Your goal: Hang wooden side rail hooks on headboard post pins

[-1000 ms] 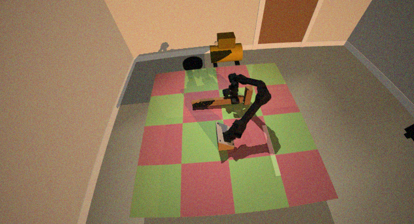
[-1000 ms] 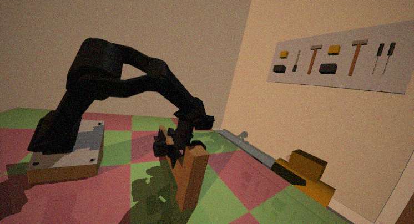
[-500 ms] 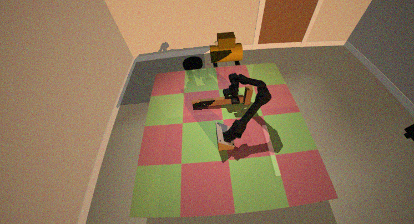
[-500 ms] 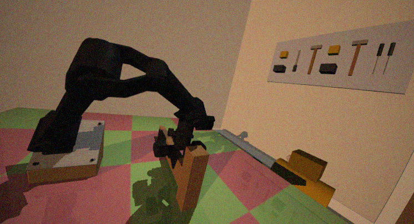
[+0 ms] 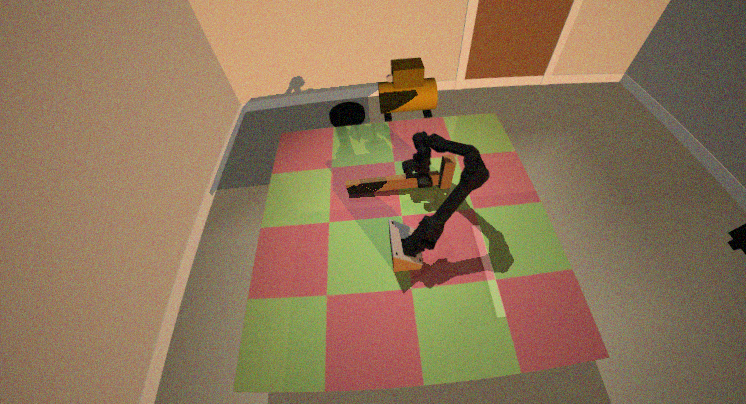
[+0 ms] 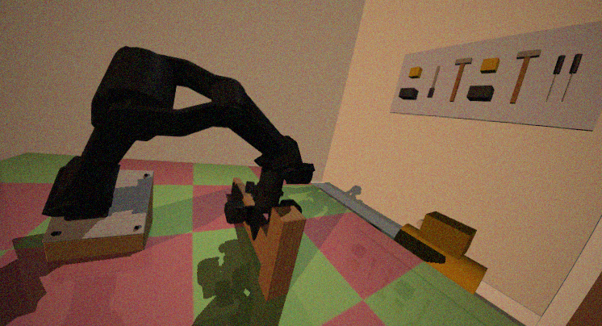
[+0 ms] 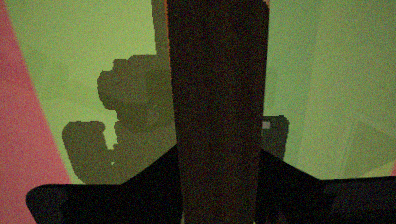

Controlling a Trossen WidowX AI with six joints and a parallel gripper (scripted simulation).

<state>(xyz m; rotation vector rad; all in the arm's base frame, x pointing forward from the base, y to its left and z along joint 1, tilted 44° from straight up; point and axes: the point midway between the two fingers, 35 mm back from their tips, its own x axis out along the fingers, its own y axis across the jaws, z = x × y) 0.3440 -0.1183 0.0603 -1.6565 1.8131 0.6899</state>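
My gripper tip is now 10 mm past the headboard post, 110 mm to the left of it and 40 mm below it.
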